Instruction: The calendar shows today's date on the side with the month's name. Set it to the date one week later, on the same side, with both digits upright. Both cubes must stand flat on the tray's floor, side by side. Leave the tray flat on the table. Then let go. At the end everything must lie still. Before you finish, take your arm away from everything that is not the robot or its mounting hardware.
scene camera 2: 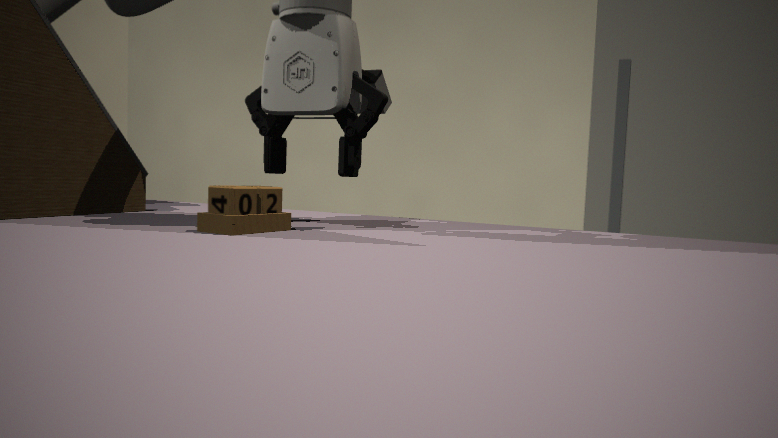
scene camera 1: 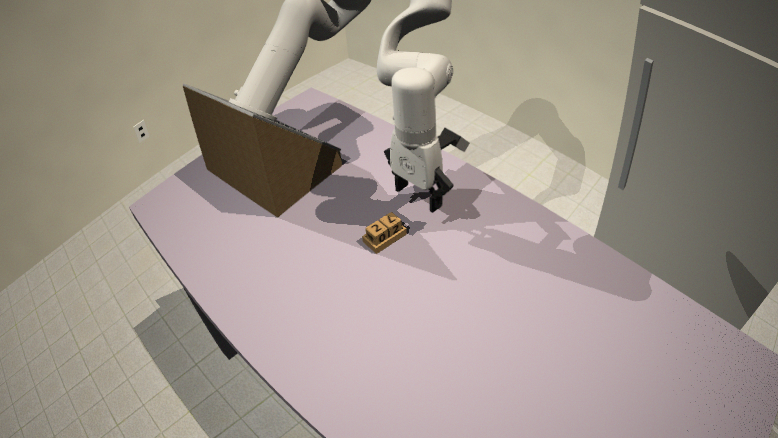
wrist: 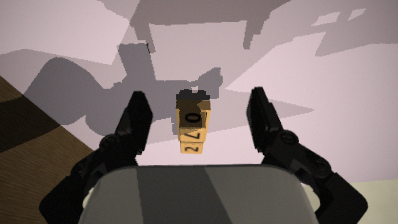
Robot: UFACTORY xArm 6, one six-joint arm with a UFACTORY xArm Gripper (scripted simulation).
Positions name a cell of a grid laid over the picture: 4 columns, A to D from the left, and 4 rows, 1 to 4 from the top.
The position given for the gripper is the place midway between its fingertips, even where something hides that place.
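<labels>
The gripper is visible in the wrist view (B2), in scene camera 1 (C2) and in scene camera 2 (B2).
</labels>
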